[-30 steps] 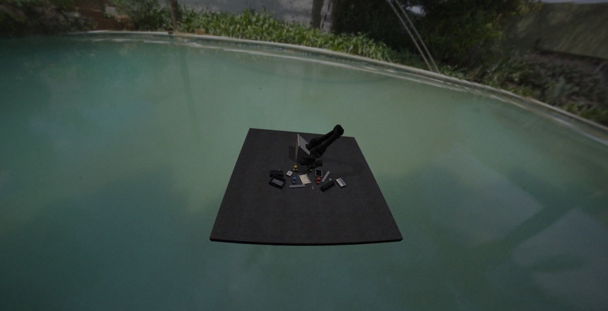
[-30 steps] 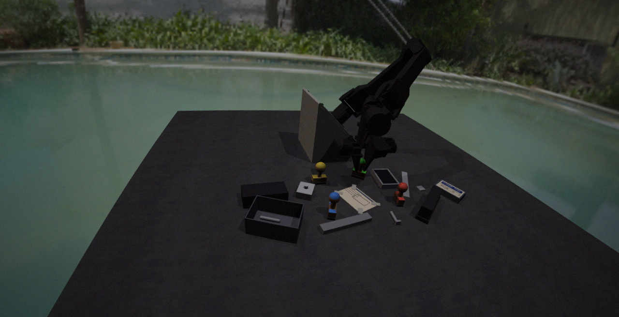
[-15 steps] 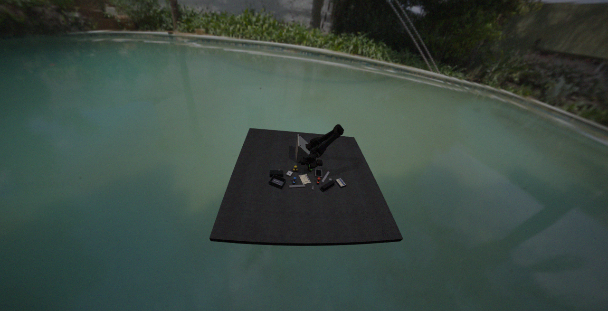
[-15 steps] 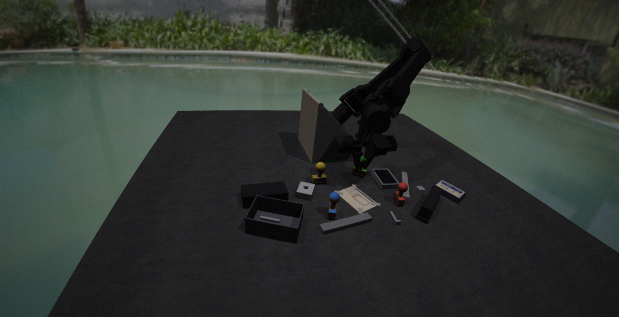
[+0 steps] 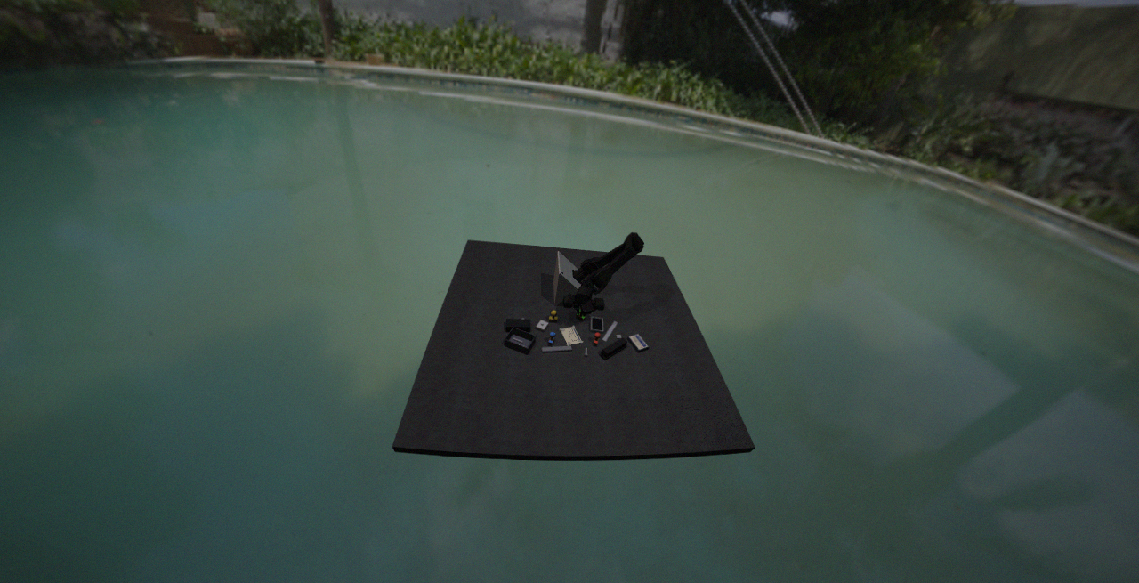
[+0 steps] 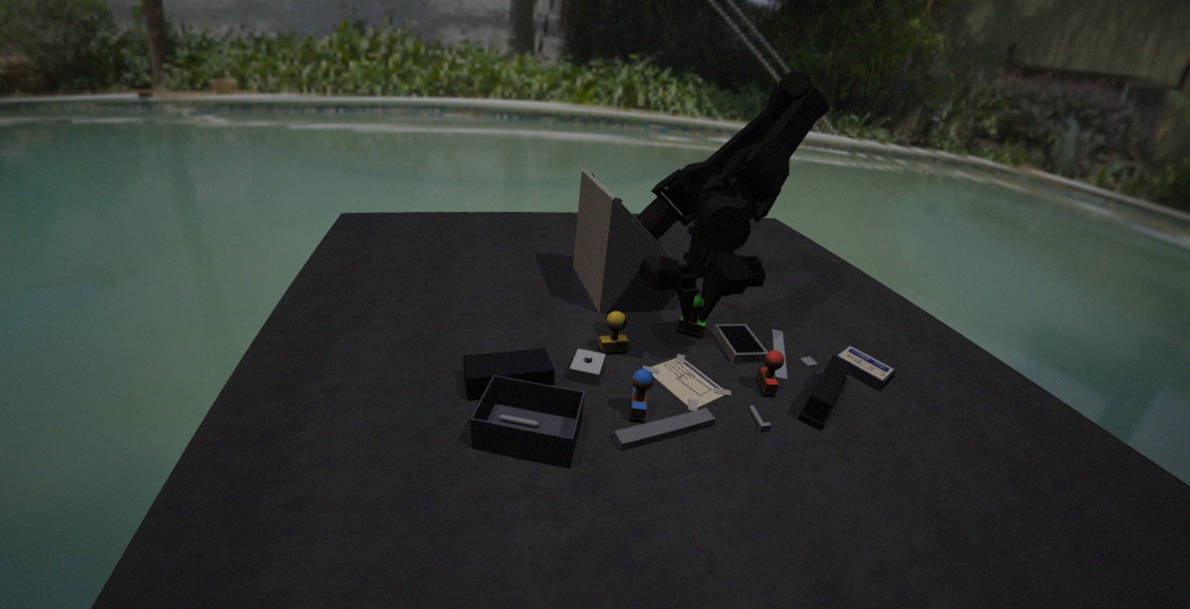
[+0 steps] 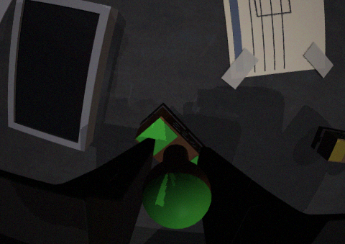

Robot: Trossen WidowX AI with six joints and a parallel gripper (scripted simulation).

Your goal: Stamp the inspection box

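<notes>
The ink pad is 20 mm ahead of my gripper tip, 80 mm to the left of it and 40 mm below it. The rest, counted from my gripper tip: cream card (90 mm ahead, 40 mm to the right, 40 mm below); yellow stamp (10 mm ahead, 130 mm to the right, 20 mm below); green stamp (right at my gripper tip).
</notes>
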